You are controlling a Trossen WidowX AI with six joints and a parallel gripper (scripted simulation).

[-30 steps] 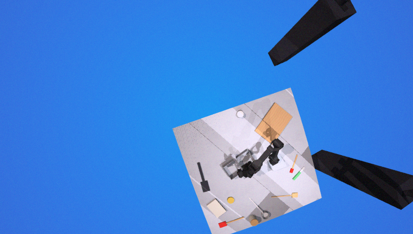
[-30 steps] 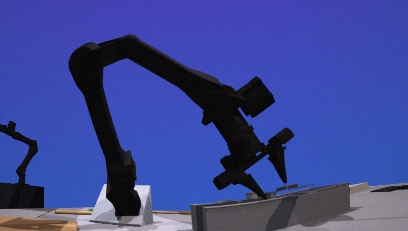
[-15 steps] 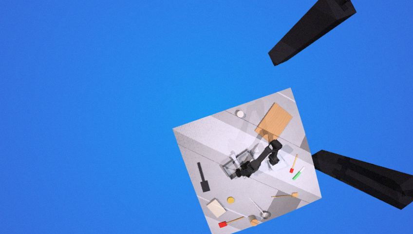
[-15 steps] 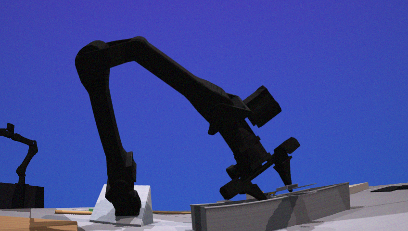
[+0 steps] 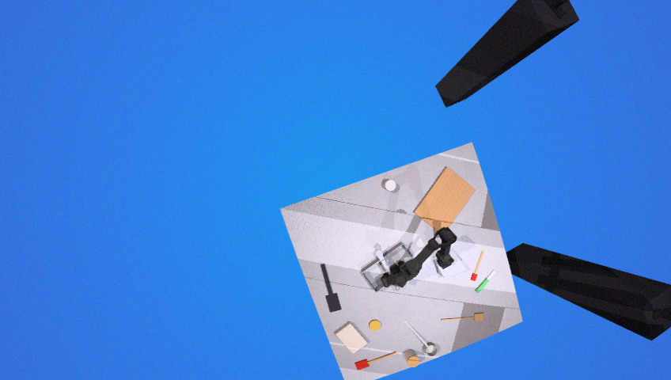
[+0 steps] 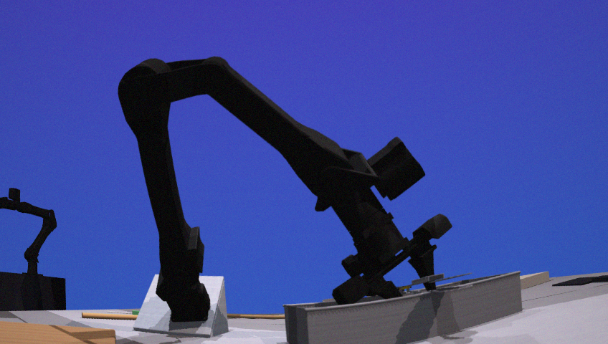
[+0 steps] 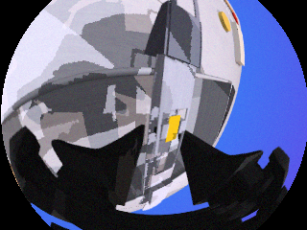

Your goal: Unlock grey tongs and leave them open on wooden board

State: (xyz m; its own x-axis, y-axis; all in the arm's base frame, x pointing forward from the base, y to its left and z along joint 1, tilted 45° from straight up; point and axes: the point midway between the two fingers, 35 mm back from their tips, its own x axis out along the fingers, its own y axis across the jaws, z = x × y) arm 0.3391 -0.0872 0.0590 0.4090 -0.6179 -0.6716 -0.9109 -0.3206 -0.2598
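Now: the grey roasting tin 3 cm behind my gripper tip and 2 cm to the right of it. The rest, counted from my gripper tip: black spatula: 36 cm ahead, 2 cm to the right, 3 cm below; then yellow disc: 20 cm ahead, 31 cm to the left, 2 cm below; then yellow lock piece: 2 cm behind, 2 cm to the left, 3 cm above.
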